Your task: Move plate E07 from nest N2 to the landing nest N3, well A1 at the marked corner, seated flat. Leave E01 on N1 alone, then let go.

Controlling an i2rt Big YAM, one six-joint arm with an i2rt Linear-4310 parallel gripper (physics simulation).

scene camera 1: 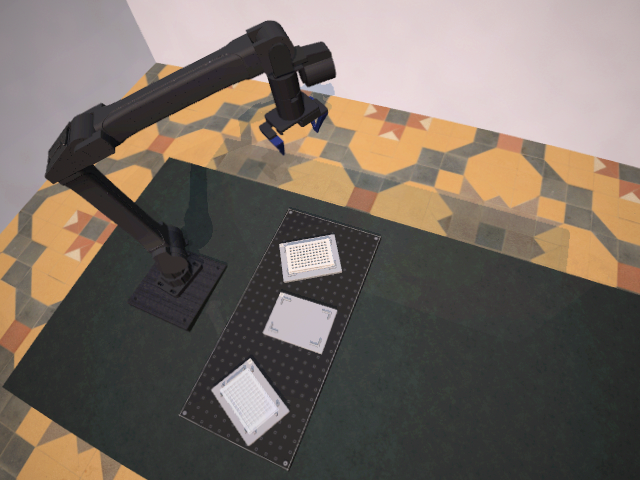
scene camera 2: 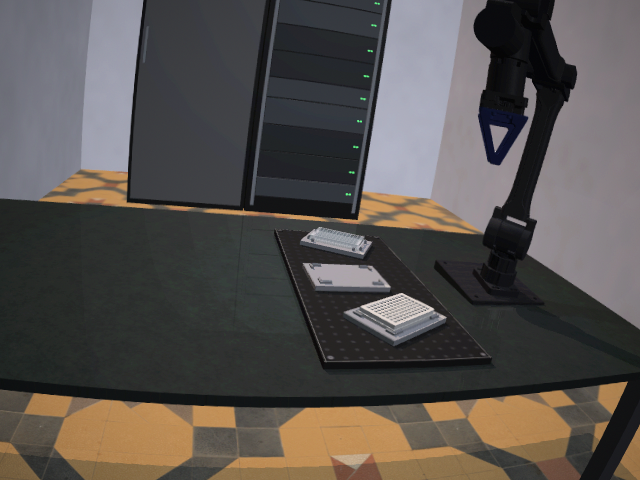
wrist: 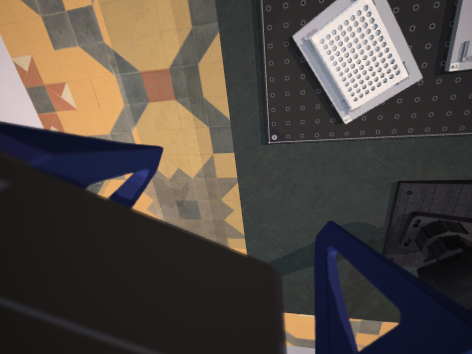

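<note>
My gripper point(scene camera 1: 299, 141) point(scene camera 2: 496, 162) point(wrist: 244, 195) is open and empty, high above the floor beyond the table edge. A white plate with dark round wells point(scene camera 1: 310, 255) point(scene camera 2: 398, 310) point(wrist: 362, 55) sits on a grey nest point(scene camera 1: 337, 260) point(wrist: 413, 75). A paler, clear-looking plate point(scene camera 1: 248, 400) point(scene camera 2: 338, 238) sits on another grey nest point(scene camera 1: 279, 411) at the board's other end. Between them is a bare grey nest point(scene camera 1: 299, 322) point(scene camera 2: 346, 277) point(wrist: 462, 30) with corner brackets; an A1 label marks a corner in the wrist view. I cannot read which plate is E07 or E01.
The nests stand at different angles on a black perforated board point(scene camera 1: 354, 248) point(scene camera 2: 361, 352) point(wrist: 300, 117). The arm's base plate point(scene camera 1: 206, 289) point(scene camera 2: 460, 289) point(wrist: 400, 200) stands beside it on the dark green table point(scene camera 1: 439, 361) point(scene camera 2: 155, 310). A server rack point(scene camera 2: 251, 155) stands behind the table.
</note>
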